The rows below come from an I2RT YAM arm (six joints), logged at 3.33 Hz.
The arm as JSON. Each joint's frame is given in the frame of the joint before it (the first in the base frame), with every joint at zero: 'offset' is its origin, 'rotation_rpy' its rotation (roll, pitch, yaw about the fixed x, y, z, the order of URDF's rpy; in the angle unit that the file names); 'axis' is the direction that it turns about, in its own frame. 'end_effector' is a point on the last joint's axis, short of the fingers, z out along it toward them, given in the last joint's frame.
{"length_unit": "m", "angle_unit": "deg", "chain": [
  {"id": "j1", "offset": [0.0, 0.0, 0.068], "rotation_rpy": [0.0, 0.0, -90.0], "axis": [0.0, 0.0, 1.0]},
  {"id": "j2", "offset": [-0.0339, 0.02, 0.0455], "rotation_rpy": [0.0, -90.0, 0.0], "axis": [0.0, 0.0, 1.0]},
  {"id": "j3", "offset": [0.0, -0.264, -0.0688], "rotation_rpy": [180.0, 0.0, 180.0], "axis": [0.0, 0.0, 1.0]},
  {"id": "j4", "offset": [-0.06, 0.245, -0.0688], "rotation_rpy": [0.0, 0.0, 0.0], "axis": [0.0, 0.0, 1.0]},
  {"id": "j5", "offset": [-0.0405, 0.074, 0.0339], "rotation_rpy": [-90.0, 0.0, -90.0], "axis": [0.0, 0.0, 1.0]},
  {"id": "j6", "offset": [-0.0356, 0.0, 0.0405], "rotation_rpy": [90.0, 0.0, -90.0], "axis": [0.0, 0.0, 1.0]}
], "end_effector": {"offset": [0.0, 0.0, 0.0], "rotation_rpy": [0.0, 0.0, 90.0]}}
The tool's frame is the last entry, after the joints.
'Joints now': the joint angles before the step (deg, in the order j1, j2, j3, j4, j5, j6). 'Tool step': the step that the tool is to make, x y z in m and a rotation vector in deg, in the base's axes. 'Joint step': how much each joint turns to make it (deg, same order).
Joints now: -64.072, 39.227, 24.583, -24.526, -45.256, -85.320
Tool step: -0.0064, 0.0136, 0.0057, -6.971, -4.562, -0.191
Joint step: -0.001, -8.754, -2.955, 3.457, -0.441, 1.392
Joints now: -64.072, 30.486, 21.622, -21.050, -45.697, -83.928
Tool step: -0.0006, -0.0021, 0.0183, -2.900, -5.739, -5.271
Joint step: -0.021, -2.638, 0.249, 7.793, 3.160, 7.974
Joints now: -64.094, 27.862, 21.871, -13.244, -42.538, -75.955
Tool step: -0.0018, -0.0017, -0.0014, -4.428, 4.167, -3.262
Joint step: 0.011, -0.028, 0.363, -1.782, 5.018, -5.519
